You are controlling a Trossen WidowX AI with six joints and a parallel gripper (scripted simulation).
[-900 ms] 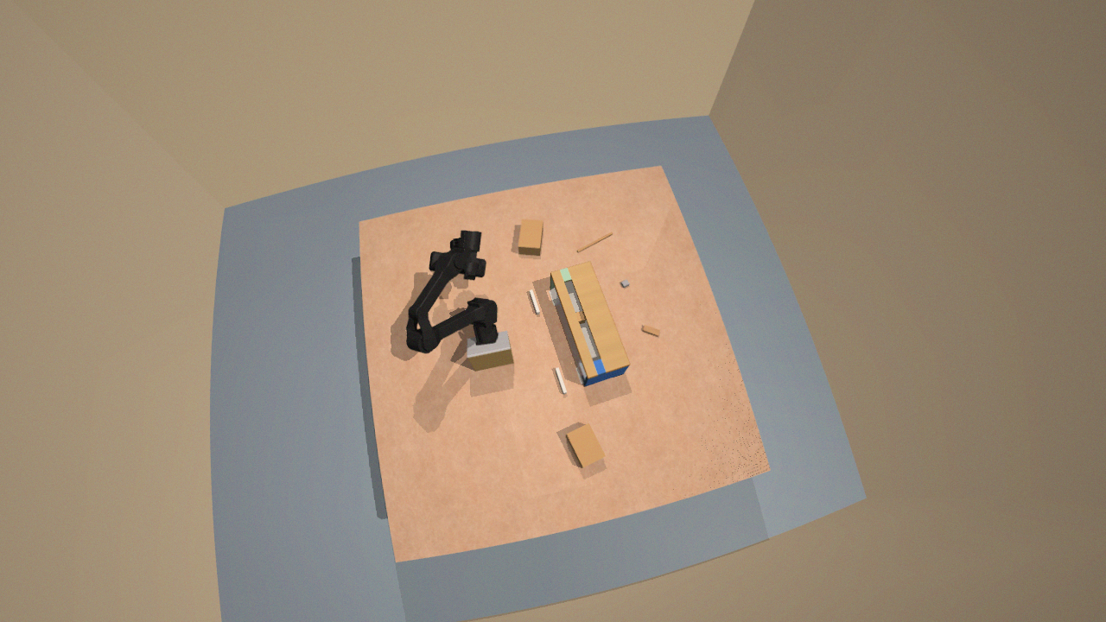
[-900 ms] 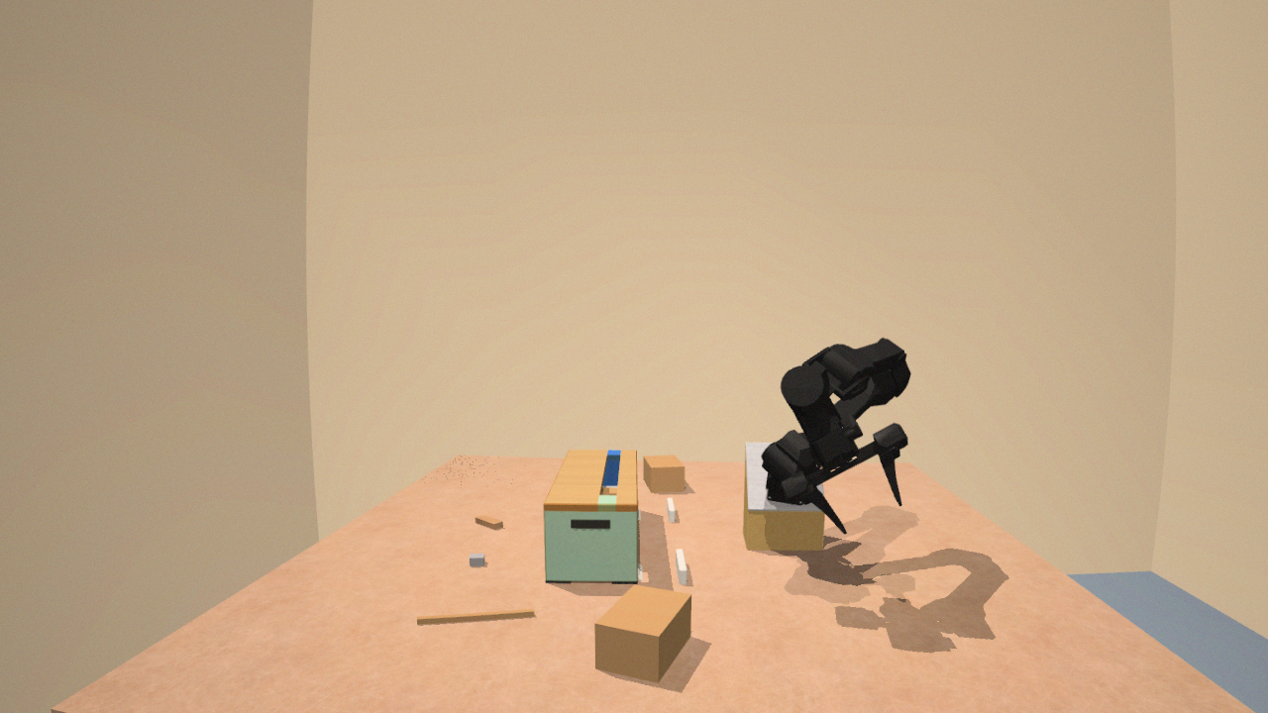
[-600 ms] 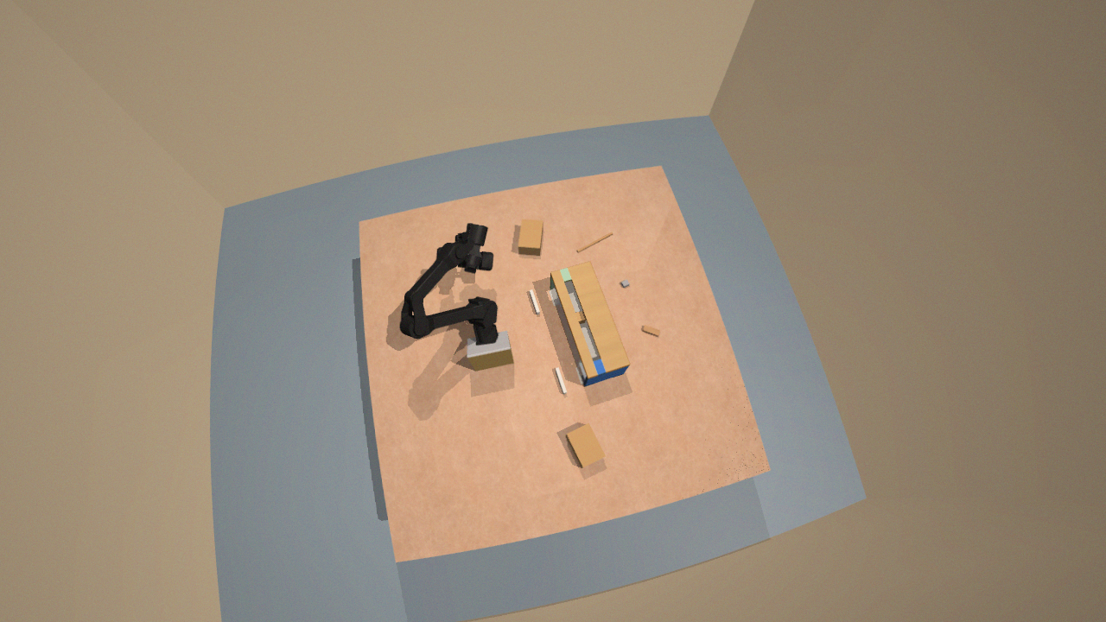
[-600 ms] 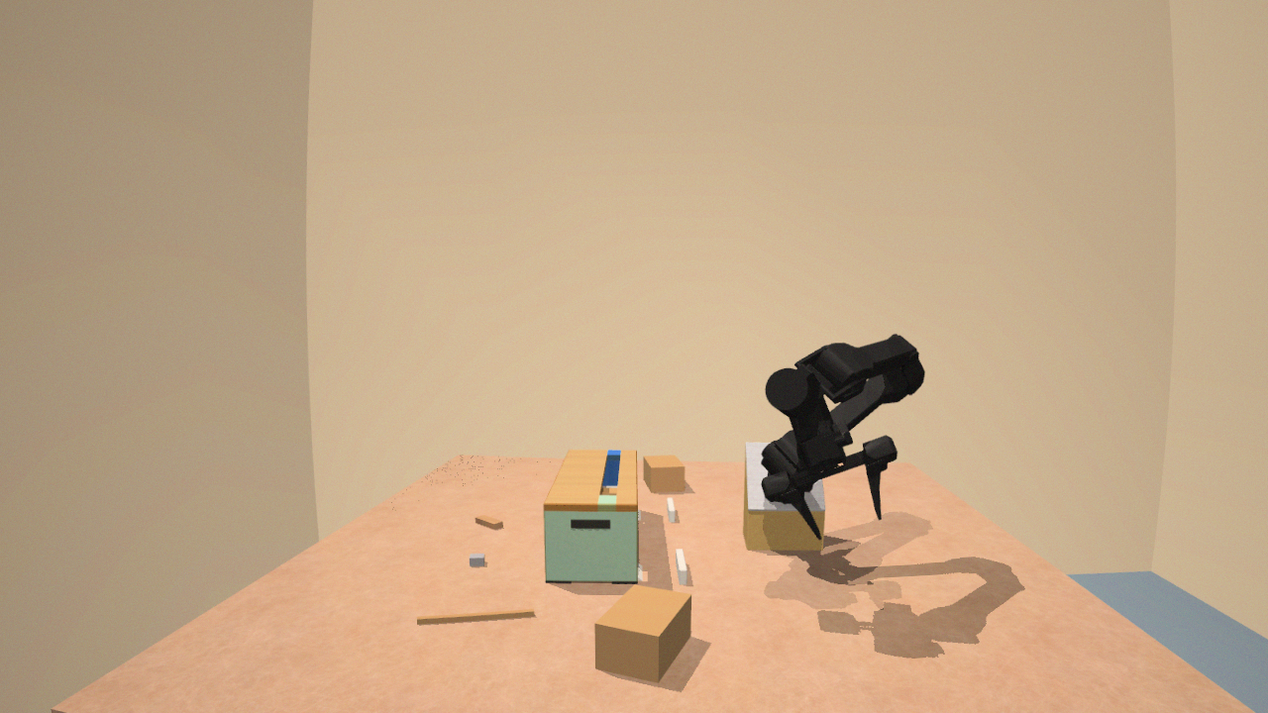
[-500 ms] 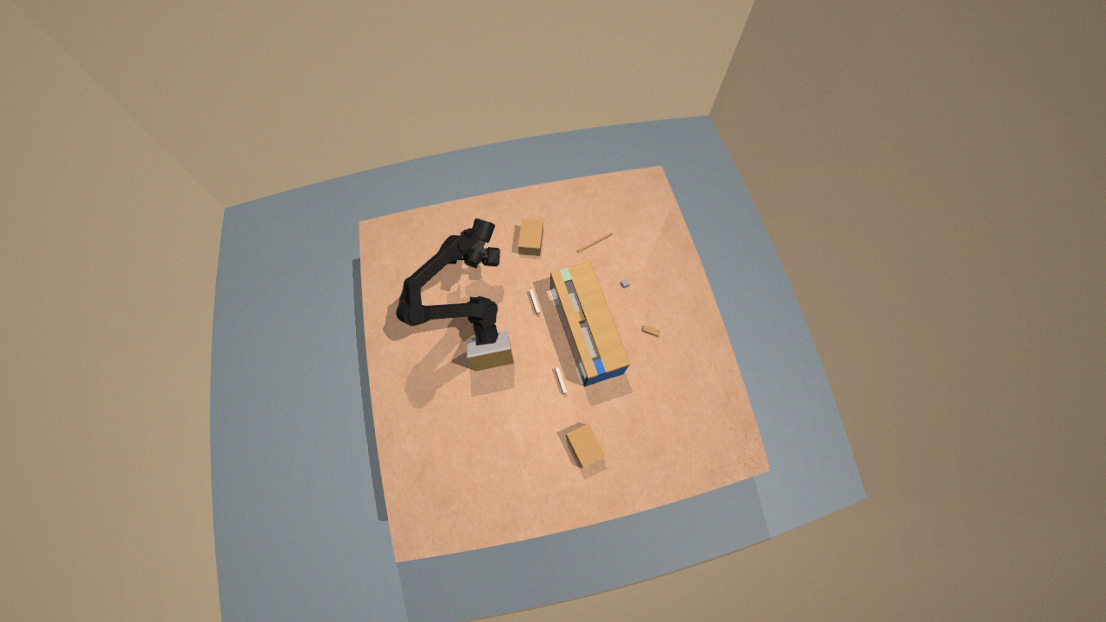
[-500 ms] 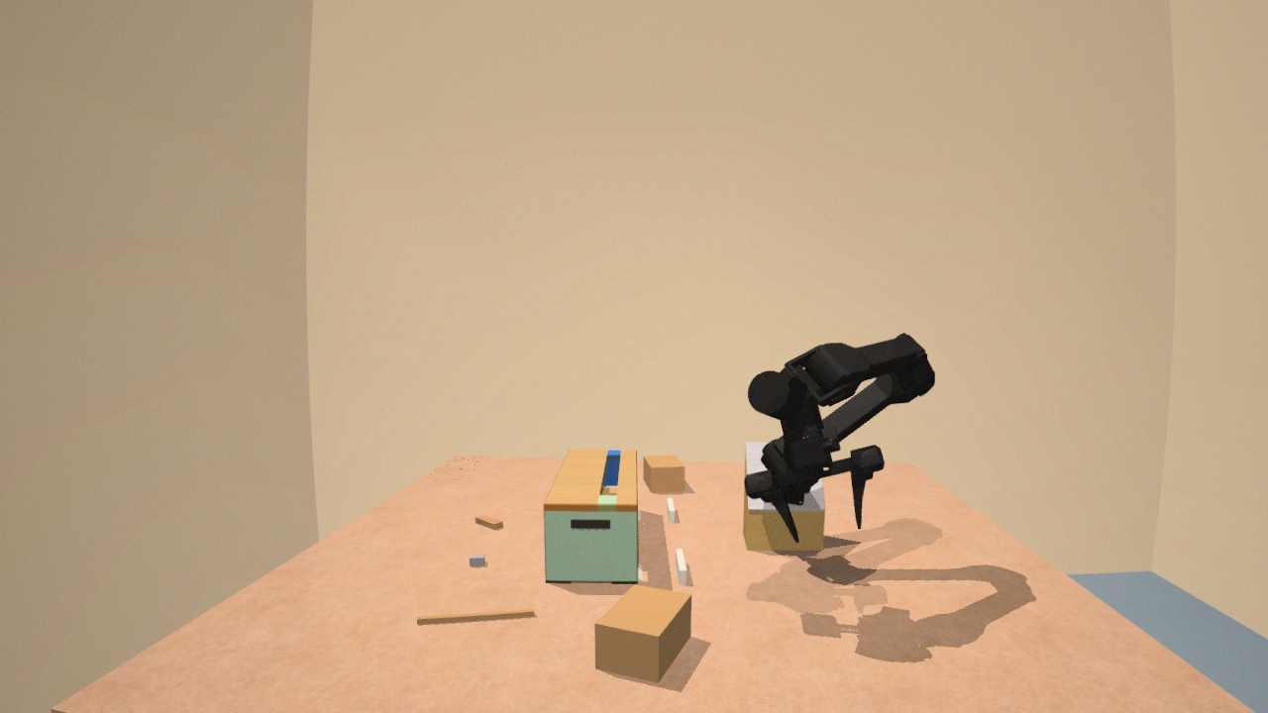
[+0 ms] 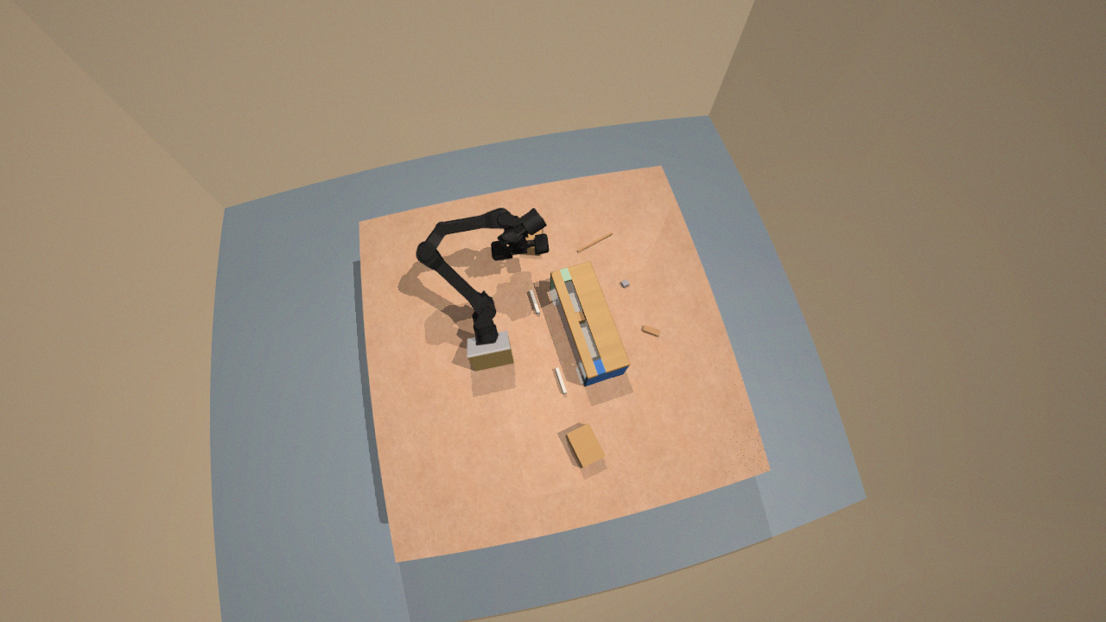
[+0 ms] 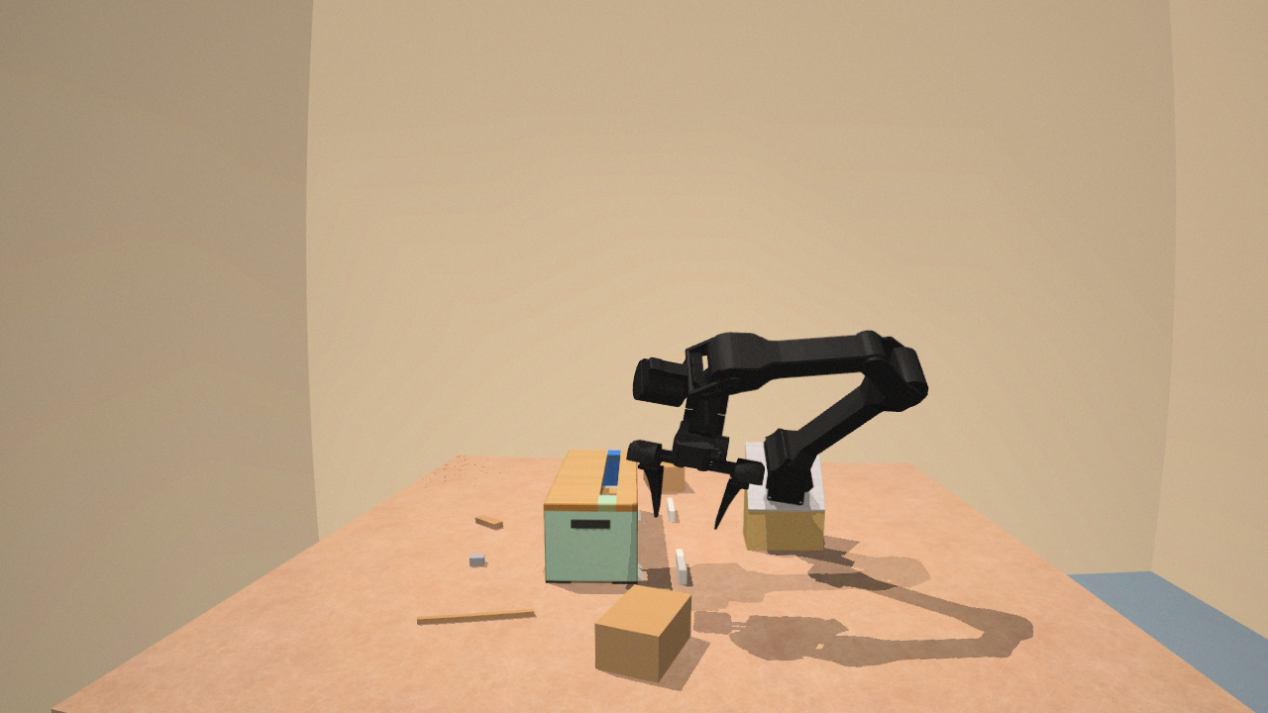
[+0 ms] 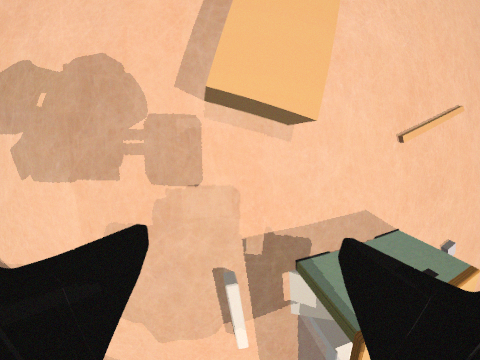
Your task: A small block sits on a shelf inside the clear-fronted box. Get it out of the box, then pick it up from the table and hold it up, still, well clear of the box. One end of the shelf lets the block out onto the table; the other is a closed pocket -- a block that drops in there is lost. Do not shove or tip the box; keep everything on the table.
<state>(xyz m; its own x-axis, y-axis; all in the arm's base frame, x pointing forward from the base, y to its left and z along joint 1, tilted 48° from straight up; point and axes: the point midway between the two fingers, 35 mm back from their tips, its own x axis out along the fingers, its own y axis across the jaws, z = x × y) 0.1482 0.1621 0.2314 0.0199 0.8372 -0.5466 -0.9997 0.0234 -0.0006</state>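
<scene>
The long box is 150 mm ahead of my gripper tip, 250 mm to the right of it and 70 mm below it. The rest, counted from my gripper tip: small brown block 160 mm ahead, 230 mm to the right, 40 mm below; then thin stick 270 mm ahead, 100 mm to the left, 130 mm below; then tan chip 420 mm ahead, 280 mm to the right, 120 mm below.
</scene>
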